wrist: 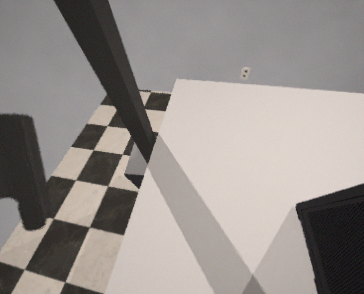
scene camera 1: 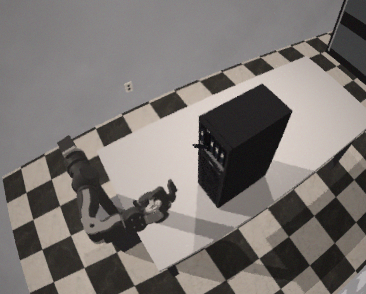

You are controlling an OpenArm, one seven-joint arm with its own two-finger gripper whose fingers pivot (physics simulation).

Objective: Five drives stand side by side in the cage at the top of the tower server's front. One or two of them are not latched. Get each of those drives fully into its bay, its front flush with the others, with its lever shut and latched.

In view: a black tower server [scene camera 1: 249, 127].
